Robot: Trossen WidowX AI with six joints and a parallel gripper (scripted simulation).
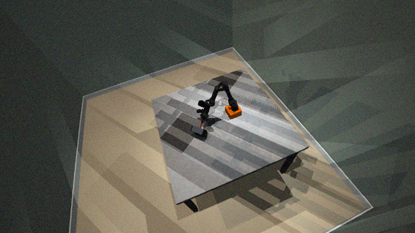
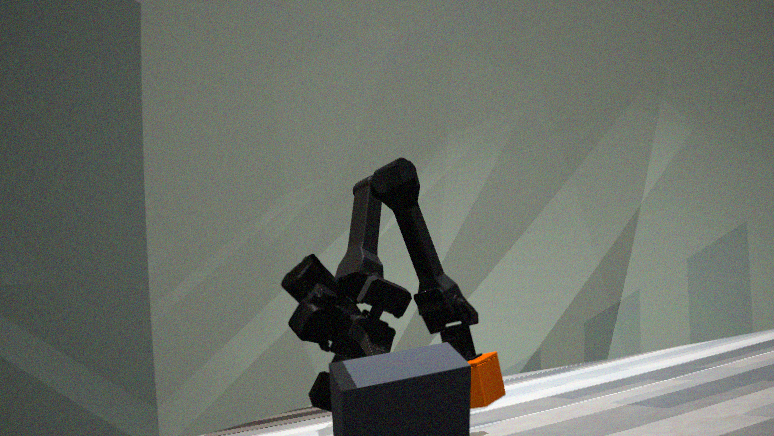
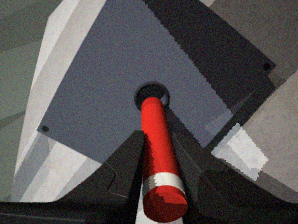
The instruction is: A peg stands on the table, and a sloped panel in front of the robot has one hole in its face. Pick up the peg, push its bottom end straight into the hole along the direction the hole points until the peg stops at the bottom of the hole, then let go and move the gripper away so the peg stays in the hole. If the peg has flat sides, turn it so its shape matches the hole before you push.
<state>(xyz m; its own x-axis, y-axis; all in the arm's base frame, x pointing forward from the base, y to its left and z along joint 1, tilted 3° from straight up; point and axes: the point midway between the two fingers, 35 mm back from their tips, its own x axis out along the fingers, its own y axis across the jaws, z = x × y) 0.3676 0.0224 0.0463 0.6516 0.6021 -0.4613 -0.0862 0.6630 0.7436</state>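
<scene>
Now: the grey panel block 5 cm to the left of my gripper tip, 5 cm ahead of it and 4 cm below it. Round my gripper tip: round red peg (1 cm to the right, 1 cm behind, 1 cm above).
</scene>
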